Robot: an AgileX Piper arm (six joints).
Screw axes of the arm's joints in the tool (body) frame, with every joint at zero. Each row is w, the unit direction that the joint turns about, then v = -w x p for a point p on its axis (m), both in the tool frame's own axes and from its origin. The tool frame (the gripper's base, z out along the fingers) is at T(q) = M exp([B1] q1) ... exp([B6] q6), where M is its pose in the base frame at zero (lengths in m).
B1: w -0.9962 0 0.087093 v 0.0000 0.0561 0.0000
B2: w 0 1 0 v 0.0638 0.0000 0.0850
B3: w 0 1 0 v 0.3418 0.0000 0.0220
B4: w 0 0 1 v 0.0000 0.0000 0.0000
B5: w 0 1 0 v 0.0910 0.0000 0.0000
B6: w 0 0 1 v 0.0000 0.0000 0.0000
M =
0.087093 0 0.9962 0.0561
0 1 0 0.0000
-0.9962 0 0.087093 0.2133
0 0 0 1
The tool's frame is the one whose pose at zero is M.
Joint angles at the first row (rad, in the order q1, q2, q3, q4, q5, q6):
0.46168, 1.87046, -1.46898, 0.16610, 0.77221, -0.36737
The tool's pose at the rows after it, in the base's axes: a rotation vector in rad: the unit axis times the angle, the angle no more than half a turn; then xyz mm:
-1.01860 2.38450 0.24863 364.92 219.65 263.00
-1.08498 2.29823 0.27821 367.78 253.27 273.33
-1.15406 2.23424 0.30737 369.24 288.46 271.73
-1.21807 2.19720 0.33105 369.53 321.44 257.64
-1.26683 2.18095 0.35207 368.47 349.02 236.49
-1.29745 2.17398 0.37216 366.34 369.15 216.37
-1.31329 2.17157 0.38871 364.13 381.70 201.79
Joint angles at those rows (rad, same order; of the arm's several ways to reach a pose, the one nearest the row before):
0.51656, 1.90502, -1.58057, 0.16842, 0.78280, -0.37685
0.57832, 1.96360, -1.70138, 0.17166, 0.79045, -0.38666
0.63894, 2.04343, -1.81702, 0.17557, 0.79608, -0.39634
0.69230, 2.13500, -1.91426, 0.17880, 0.79578, -0.40294
0.73502, 2.22284, -1.98657, 0.18439, 0.78679, -0.40493
0.76571, 2.29185, -2.03391, 0.19387, 0.77181, -0.40567
0.78494, 2.33660, -2.06015, 0.20403, 0.75740, -0.40619

